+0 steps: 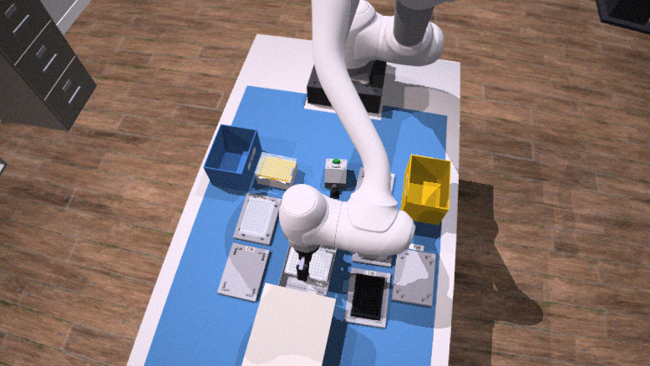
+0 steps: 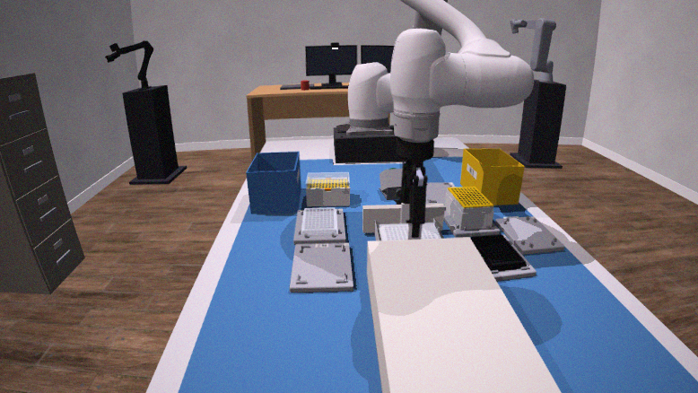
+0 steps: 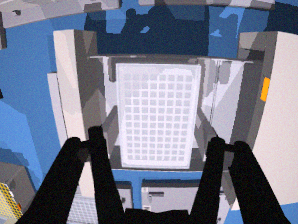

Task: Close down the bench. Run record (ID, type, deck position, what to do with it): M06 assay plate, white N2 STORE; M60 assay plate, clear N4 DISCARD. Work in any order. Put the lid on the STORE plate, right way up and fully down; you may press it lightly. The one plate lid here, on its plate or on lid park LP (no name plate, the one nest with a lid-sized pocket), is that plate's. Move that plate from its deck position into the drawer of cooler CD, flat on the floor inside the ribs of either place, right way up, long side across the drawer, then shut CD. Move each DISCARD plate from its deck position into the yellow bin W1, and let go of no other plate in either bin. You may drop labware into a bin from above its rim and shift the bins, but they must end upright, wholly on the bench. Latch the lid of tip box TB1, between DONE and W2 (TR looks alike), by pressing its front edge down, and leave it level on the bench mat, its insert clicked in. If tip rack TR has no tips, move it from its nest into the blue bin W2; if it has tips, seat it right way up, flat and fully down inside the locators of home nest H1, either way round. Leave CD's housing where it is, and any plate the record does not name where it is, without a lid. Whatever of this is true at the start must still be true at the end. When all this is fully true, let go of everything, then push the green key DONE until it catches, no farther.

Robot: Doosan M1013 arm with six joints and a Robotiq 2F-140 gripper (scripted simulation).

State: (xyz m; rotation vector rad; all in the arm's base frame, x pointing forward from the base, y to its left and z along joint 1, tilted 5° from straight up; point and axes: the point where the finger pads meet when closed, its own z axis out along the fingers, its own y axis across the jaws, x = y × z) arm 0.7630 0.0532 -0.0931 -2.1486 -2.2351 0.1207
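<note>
Right now the cooler CD's drawer is 40 mm ahead of my hand and 30 mm below it. The rest, counted from my hand: white plate M06: 20 mm below; cooler CD: 170 mm ahead, 10 mm to the left, 20 mm below; clear plate lid: 10 mm below.
</note>
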